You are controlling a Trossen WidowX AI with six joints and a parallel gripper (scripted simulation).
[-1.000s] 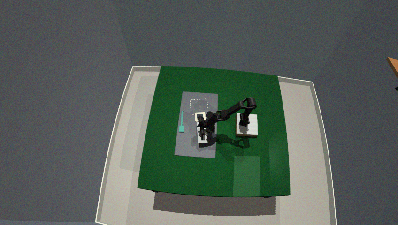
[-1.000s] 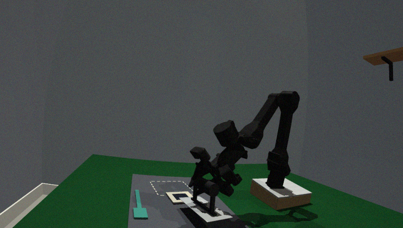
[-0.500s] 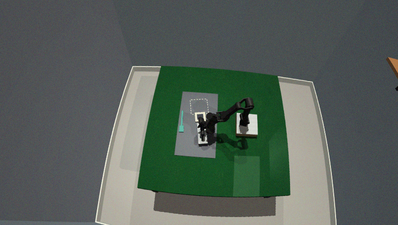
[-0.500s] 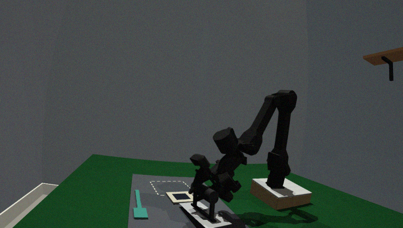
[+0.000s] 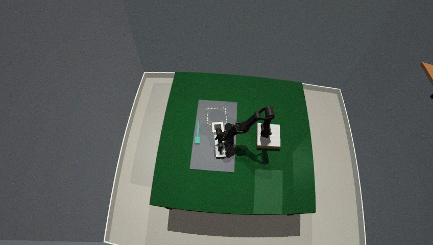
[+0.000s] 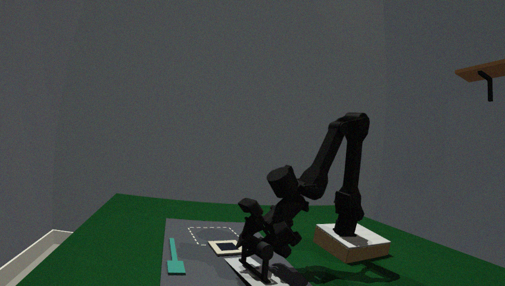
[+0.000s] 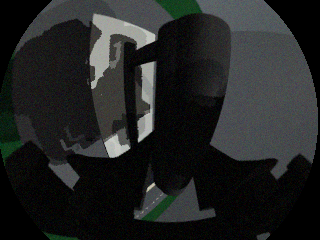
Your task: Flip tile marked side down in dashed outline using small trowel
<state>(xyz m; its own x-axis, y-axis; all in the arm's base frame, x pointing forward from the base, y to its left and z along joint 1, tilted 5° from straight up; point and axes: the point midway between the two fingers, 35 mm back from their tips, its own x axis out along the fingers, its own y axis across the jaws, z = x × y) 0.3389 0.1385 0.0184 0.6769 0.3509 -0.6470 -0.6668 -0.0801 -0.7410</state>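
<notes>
My gripper tip is 80 mm to the left of the grey mat, 80 mm above it and 30 mm short of it. Round my gripper tip: teal trowel (160 mm ahead, 50 mm below, 40 mm to the right); then cream tile (140 mm to the right, 50 mm below, 20 mm ahead).
</notes>
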